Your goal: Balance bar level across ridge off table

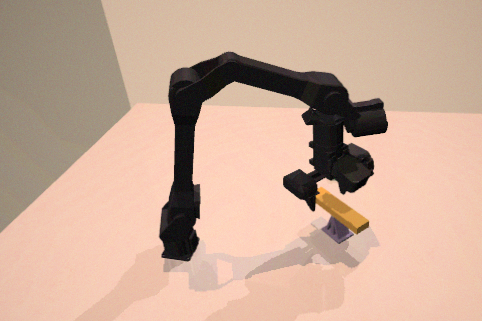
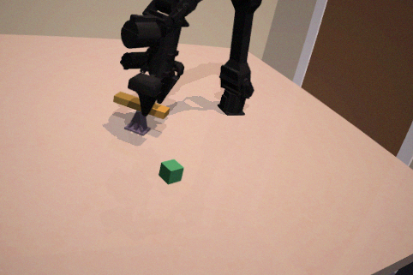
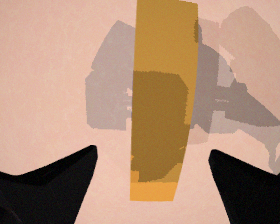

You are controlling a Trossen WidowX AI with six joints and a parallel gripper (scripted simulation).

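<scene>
The bar is 2 cm ahead of my gripper tip and 2 cm to the right of it. Round my gripper tip: green cube: 1 cm ahead, 18 cm to the left, 5 cm below.
</scene>
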